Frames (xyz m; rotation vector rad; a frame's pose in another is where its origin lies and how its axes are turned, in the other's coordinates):
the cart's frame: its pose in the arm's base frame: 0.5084 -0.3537 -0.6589 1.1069 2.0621 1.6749
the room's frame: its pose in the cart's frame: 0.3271 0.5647 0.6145 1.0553 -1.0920 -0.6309
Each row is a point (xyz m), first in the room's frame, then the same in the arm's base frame.
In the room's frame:
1: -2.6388 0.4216 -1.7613
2: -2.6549 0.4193 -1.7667
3: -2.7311 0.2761 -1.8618
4: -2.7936 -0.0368 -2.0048
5: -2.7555 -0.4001 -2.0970
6: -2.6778 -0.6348 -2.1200
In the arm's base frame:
1: 1.1415 0.3218 2.9499
2: 1.1421 0.3154 2.9658
3: 1.0046 0.2446 3.0727
4: 0.7048 0.1037 3.1846
5: 0.3600 -0.0482 3.1819
6: 0.1395 -0.1413 3.1160

